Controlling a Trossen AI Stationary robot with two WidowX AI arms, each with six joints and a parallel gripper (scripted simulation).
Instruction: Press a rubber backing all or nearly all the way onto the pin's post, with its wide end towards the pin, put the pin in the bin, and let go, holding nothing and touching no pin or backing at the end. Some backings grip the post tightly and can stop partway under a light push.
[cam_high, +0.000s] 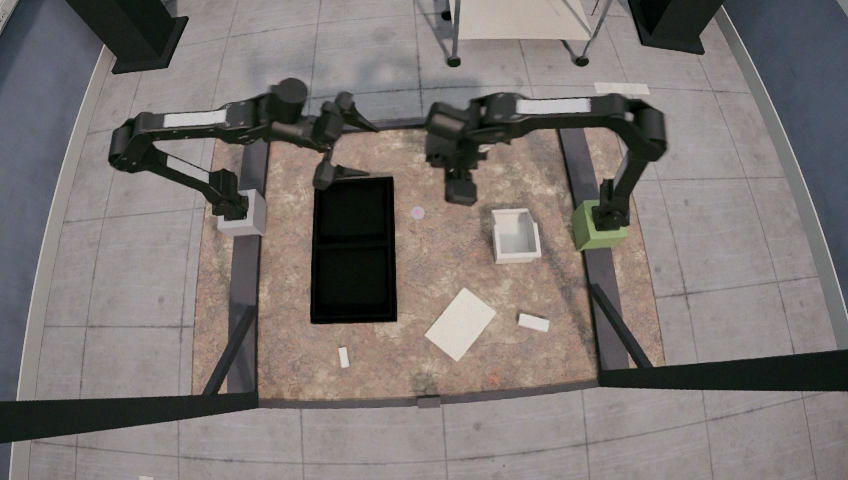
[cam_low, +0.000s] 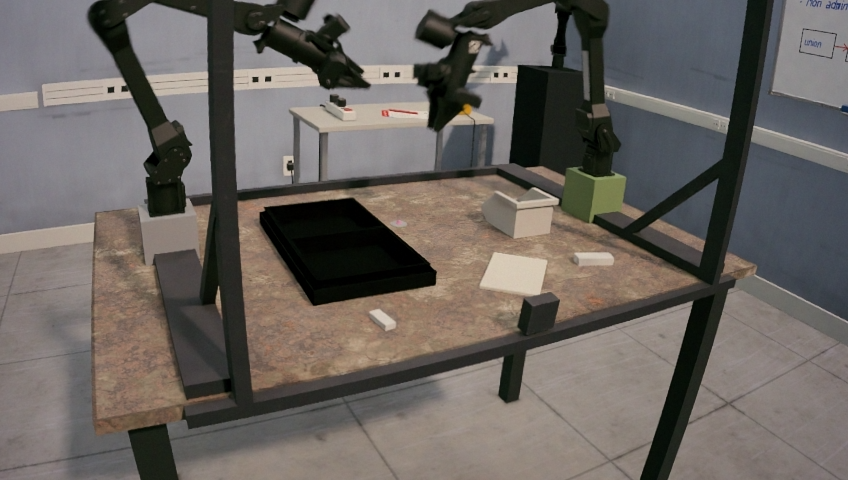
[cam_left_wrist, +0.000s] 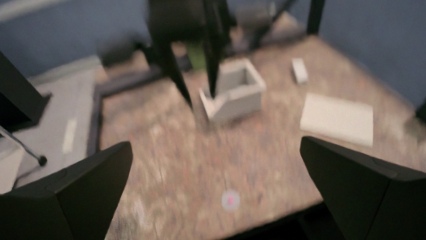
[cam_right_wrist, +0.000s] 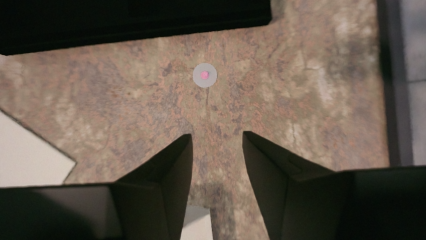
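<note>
The pin is 22 cm below my right hand, 7 cm to the left of it and 1 cm behind it. From my right hand the other things lie so: pink rubber backing: 22 cm below, 7 cm to the left, 1 cm behind; then white bin: 18 cm below, 17 cm to the right, 7 cm behind; then black tray: 23 cm to the left, 20 cm below, 11 cm behind.
</note>
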